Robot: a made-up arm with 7 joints.
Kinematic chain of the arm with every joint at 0, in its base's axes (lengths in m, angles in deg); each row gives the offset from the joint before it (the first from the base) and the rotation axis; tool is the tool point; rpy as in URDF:
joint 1: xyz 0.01 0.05 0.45 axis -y
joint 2: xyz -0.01 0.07 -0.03 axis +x
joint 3: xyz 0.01 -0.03 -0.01 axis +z
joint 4: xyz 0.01 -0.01 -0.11 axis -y
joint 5: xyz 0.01 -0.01 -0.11 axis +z
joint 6: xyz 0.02 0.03 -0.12 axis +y
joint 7: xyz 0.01 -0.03 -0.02 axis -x
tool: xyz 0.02 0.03 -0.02 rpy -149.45 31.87 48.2
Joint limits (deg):
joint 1: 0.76..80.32
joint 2: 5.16..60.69
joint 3: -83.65..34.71
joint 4: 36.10..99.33
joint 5: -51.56..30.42
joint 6: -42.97..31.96
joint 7: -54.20..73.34
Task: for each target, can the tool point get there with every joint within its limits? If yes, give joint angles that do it. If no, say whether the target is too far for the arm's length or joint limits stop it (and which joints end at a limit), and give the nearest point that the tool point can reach.
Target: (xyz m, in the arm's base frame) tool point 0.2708 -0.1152 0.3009
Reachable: yes | joints 41.75 16.68 -70.15 63.93 -3.74 -10.83 18.03
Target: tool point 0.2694 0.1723 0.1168
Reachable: yes | joints 31.65 56.13 -69.19 50.96 -39.10 -0.96 53.86
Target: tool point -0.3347 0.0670 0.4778
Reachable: no: joint limits stop it (at a limit: joint 1, joint 2, joint 3, joint 4, joint 5, joint 6) | nearest point -0.0409 0.1959 0.6431 | short by 0.361 m
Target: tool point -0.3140 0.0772 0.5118
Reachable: no: joint limits stop it (at a limit: joint 1, joint 2, joint 3, joint 4, joint 5, joint 6) | nearest point -0.0407 0.1947 0.6438 | short by 0.325 m
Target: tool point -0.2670 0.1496 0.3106
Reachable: no: joint limits stop it (at a limit: joint 1, joint 2, joint 3, joint 4, joint 5, joint 6, joint 7) | nearest point -0.0466 0.0055 0.1554 | short by 0.306 m
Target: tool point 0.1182 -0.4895 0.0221
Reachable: no: too far | nearest point 0.0799 -0.1753 0.1734 | short by 0.351 m
